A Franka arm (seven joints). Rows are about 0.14 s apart.
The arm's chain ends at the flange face. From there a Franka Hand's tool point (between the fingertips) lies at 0.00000 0.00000 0.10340 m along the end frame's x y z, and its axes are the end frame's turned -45 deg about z.
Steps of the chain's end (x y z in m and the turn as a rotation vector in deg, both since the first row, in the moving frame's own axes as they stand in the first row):
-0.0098, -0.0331, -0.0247, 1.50, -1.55, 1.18
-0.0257, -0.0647, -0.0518, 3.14, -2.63, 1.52
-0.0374, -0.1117, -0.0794, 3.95, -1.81, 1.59
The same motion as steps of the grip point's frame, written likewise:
0.0165, -0.0342, -0.0248, 2.16, -0.04, 1.18
0.0283, -0.0713, -0.0521, 4.08, 0.36, 1.52
0.0554, -0.1127, -0.0797, 4.07, 1.51, 1.59

